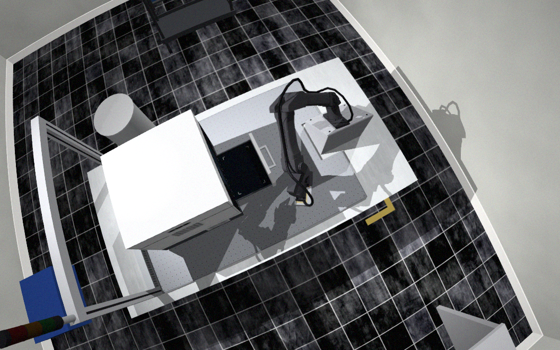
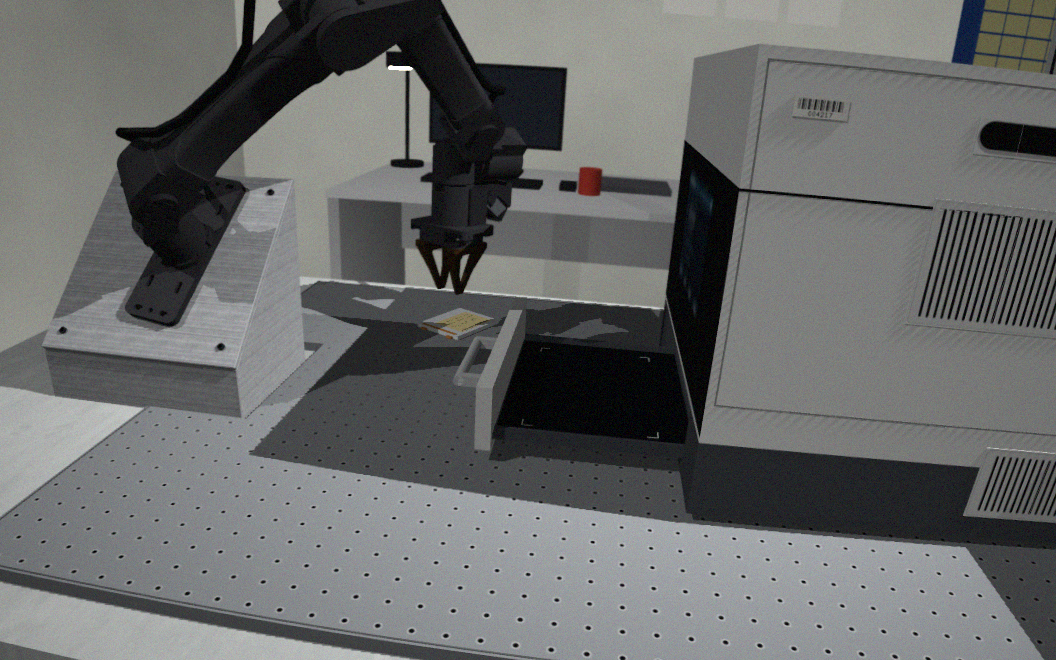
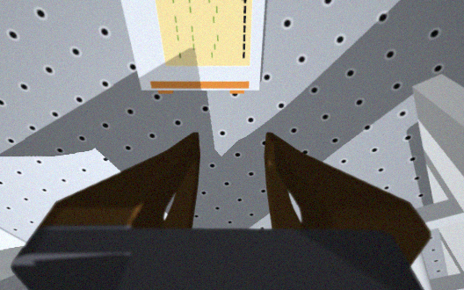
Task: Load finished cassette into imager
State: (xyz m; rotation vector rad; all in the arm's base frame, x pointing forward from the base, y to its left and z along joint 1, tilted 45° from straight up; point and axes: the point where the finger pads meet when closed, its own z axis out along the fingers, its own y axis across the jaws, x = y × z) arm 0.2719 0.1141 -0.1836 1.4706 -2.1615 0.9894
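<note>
The finished cassette is 5 cm to the left of my hand and 7 cm below it. From my hand the other things lie so: drawer (24 cm ahead, 17 cm to the right, 4 cm below); frame rail (90 cm ahead, 9 cm to the right, 51 cm above).
</note>
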